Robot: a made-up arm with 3 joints. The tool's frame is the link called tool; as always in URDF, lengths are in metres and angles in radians. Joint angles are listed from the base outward. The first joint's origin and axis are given. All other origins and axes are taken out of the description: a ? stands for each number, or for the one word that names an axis. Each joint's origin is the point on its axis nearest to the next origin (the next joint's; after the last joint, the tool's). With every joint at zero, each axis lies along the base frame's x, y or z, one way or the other. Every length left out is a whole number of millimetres.
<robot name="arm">
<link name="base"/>
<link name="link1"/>
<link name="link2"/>
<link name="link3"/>
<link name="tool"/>
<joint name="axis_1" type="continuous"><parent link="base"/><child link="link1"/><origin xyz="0.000 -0.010 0.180" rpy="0.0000 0.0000 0.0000"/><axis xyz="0 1 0"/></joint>
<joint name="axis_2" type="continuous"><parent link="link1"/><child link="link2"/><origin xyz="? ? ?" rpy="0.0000 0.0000 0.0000"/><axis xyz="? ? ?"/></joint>
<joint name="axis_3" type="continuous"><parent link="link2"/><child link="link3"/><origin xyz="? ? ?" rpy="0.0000 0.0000 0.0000"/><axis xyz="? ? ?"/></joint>
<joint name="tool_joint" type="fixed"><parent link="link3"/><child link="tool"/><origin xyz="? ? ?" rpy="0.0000 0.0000 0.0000"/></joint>
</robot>
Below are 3 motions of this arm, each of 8 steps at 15 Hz.
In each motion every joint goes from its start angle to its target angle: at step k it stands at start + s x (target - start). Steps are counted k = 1, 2, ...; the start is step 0. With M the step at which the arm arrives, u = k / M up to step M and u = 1 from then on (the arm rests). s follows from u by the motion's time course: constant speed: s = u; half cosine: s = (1 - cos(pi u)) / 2; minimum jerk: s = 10 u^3 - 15 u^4 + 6 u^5.
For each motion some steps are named. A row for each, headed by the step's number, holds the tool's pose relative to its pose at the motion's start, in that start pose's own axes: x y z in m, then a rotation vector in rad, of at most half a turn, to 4 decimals.
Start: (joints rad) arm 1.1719 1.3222 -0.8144
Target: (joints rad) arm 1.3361 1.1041 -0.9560
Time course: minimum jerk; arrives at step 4
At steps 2, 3, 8:
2: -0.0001 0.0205 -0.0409 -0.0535 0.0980 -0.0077
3: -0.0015 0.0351 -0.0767 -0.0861 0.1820 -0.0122
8: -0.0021 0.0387 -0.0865 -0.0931 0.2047 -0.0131

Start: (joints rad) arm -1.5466 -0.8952 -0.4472
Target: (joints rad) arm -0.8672 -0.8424 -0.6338
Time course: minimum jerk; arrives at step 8
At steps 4, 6, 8:
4: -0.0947 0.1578 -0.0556 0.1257 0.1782 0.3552
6: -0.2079 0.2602 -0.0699 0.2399 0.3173 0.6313
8: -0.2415 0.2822 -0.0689 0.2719 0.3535 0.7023

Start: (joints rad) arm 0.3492 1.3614 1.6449
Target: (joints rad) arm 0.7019 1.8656 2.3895
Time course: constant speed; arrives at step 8
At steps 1, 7, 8:
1: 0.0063 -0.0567 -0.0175 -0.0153 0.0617 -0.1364
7: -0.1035 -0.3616 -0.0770 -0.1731 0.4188 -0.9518
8: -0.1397 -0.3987 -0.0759 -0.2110 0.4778 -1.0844

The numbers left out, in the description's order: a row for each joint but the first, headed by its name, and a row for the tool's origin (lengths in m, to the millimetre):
axis_2: xyz 0.040 0.000 -0.320, axis 1 0 0
axis_3: xyz 0.000 0.060 0.190, axis 0 0 -1
tool: xyz 0.350 -0.030 0.000

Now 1 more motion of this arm.
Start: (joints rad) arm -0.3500 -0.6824 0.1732
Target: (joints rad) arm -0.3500 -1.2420 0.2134
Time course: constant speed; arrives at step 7
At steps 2, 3, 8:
2: -0.0057 0.0262 0.0030 -0.1573 -0.0285 -0.0115
3: -0.0085 0.0394 0.0030 -0.2359 -0.0434 -0.0171
8: -0.0200 0.0918 -0.0059 -0.5492 -0.1075 -0.0391

